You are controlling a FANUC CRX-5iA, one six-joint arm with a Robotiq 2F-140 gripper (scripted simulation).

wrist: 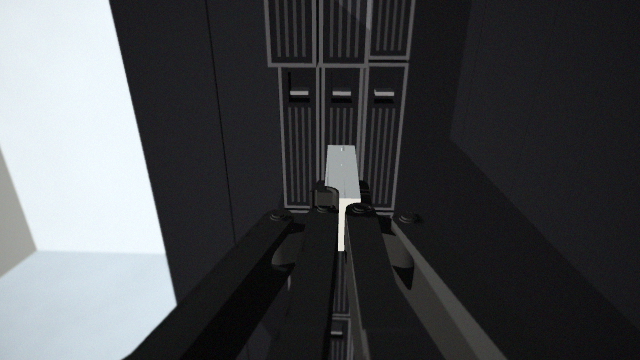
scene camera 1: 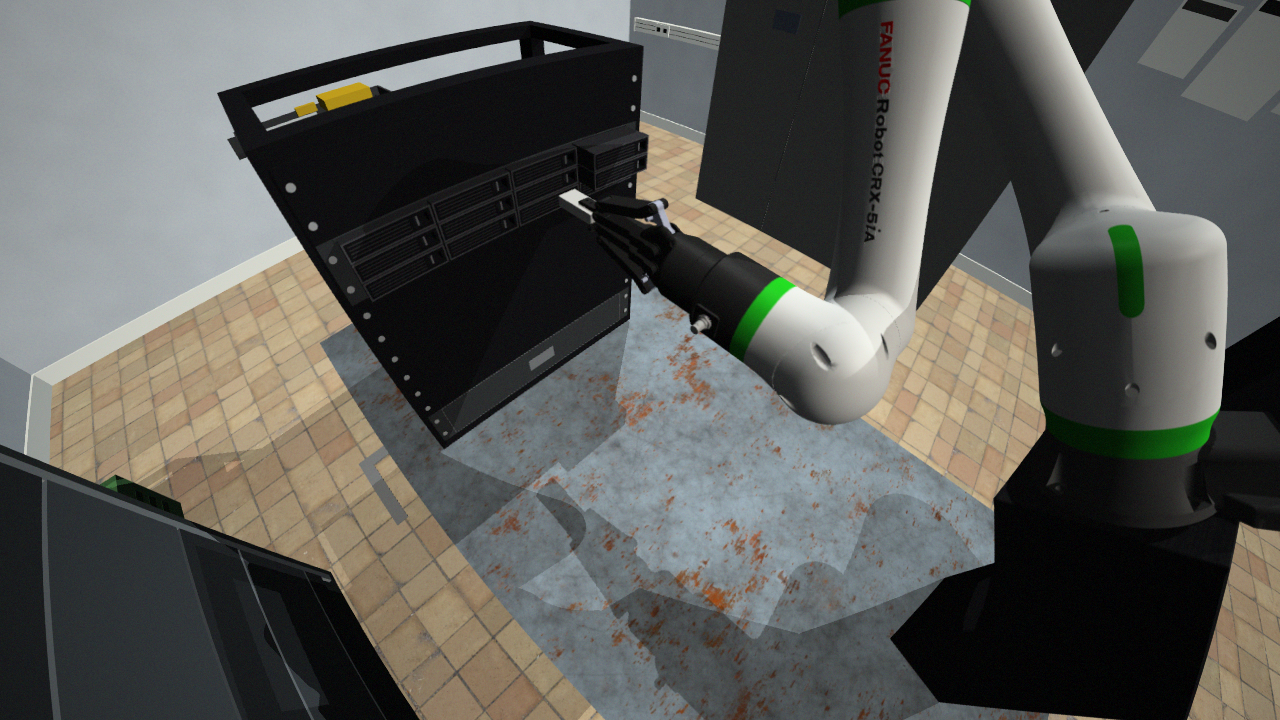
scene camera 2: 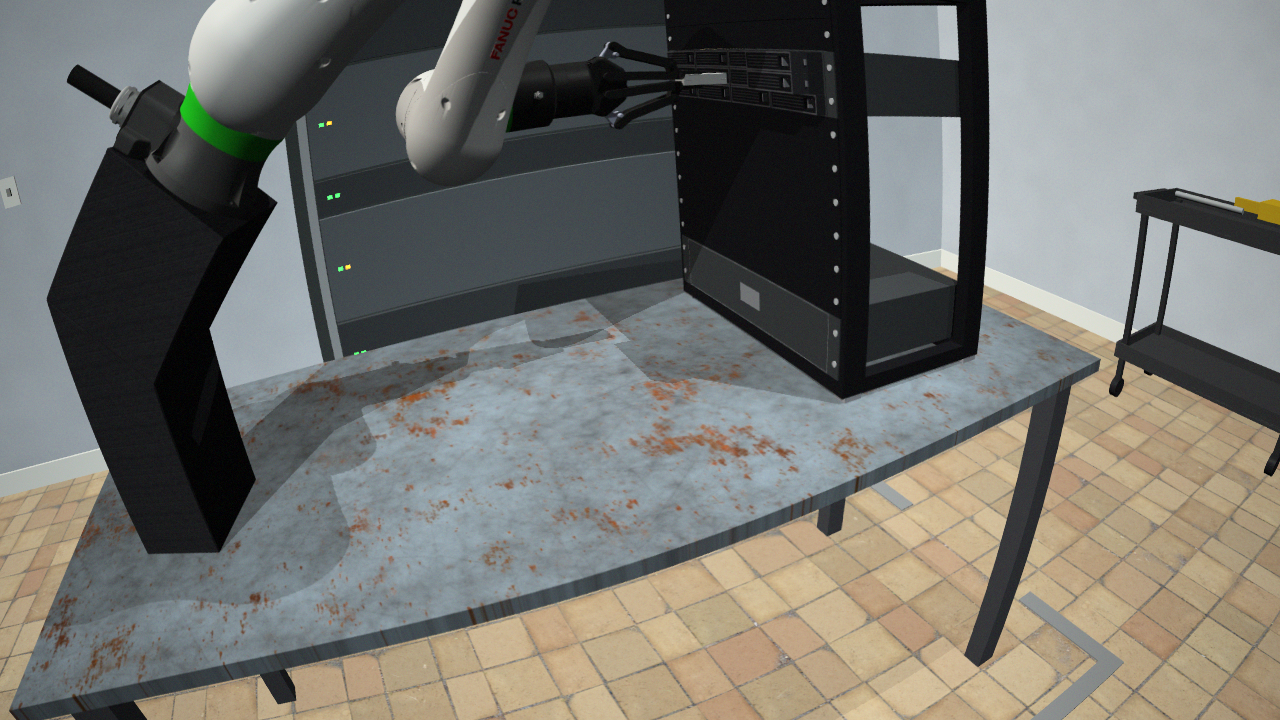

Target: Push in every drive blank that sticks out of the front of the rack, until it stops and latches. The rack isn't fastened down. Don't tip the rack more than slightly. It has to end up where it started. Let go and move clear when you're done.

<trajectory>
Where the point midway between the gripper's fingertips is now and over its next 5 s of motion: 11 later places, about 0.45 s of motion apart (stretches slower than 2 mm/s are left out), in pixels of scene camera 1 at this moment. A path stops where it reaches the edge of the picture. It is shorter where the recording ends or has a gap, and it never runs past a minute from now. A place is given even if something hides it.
My gripper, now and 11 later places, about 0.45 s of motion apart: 566, 197; 563, 195; 561, 194; 558, 192; 554, 189; 552, 188; 551, 188; 549, 187; 549, 186; 552, 188; 576, 203; 585, 205
</trajectory>
